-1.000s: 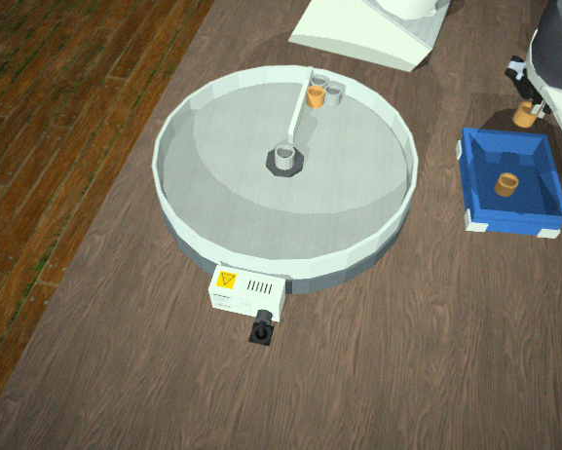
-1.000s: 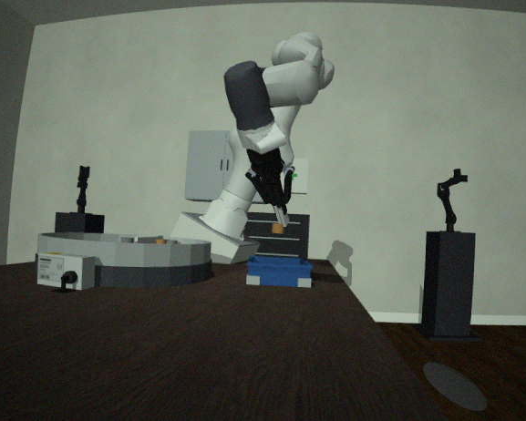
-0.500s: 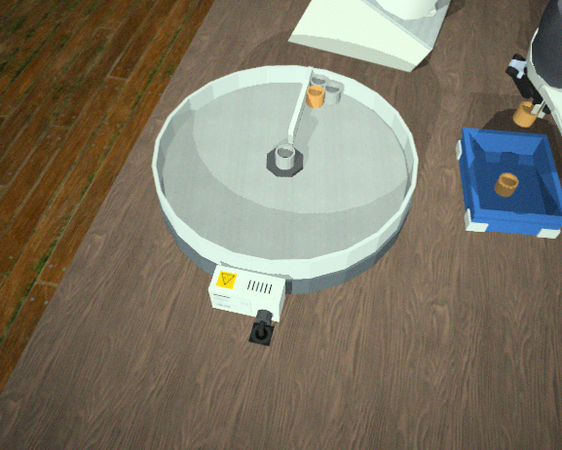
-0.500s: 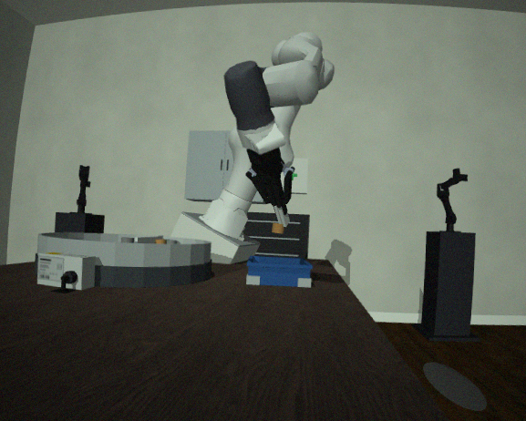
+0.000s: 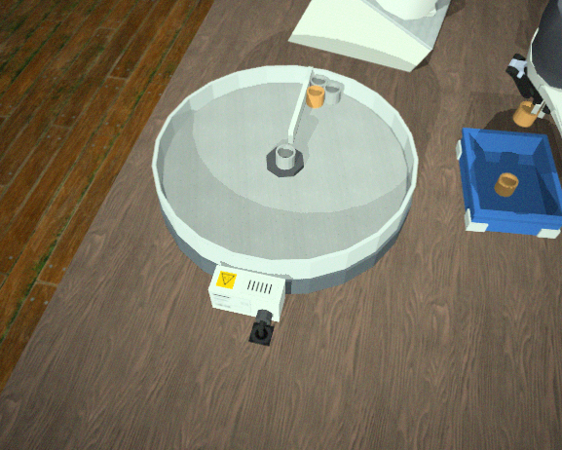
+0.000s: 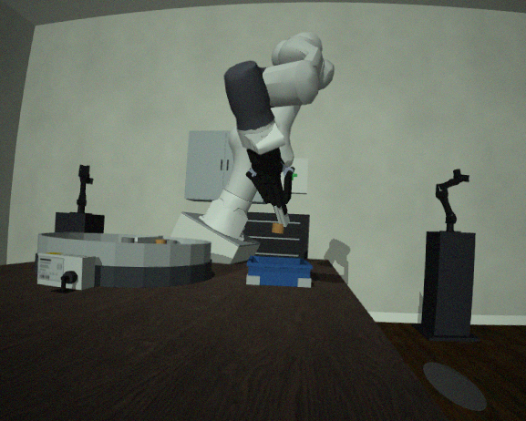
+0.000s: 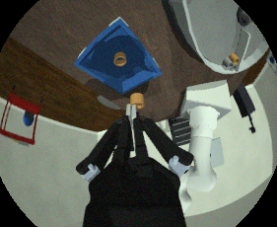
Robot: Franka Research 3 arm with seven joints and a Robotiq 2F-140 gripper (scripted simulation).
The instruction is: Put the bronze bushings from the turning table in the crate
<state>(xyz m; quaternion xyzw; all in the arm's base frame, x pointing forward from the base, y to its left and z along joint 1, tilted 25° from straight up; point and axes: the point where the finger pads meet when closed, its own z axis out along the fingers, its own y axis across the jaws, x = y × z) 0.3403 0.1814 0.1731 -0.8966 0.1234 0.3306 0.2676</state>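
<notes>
My gripper is now 30 mm short of the blue crate and 140 mm above it. From my hand the other things lie so: round turning table: 100 mm ahead, 380 mm to the right, 120 mm below.
</notes>
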